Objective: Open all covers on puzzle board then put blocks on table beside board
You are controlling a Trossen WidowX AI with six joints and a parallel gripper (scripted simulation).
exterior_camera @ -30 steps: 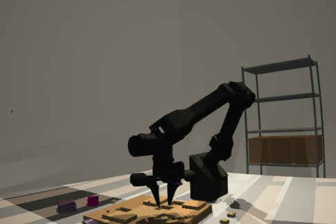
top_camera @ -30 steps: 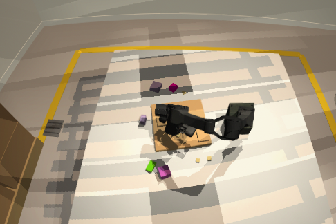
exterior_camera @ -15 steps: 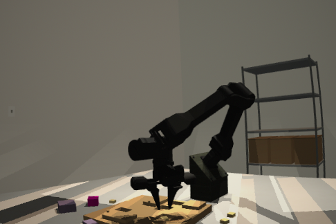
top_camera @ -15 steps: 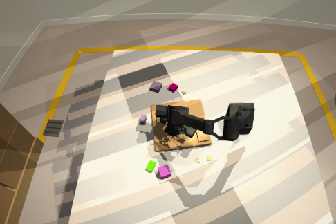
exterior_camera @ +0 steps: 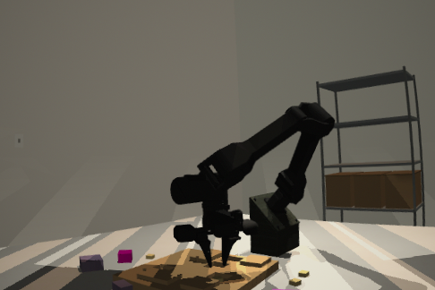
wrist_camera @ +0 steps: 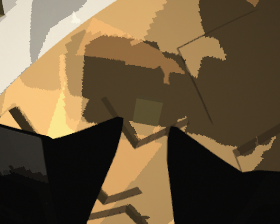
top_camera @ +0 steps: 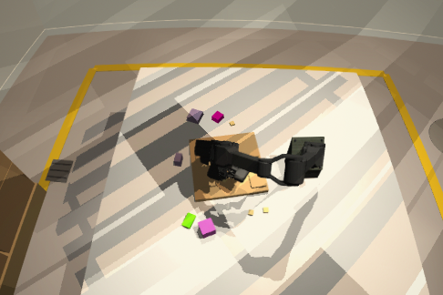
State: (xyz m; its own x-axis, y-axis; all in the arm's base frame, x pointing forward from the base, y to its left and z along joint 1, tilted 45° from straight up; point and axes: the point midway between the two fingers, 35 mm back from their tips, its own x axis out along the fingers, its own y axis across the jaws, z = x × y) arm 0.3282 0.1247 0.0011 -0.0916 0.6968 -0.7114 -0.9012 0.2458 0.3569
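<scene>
Right now the tan puzzle board is 60 mm to the right of my gripper tip, 30 mm below it and 10 mm behind it. Also, from my gripper tip: green block (190 mm to the left, 120 mm ahead, 40 mm below); magenta block (330 mm to the right, 60 mm ahead, 30 mm below).
</scene>
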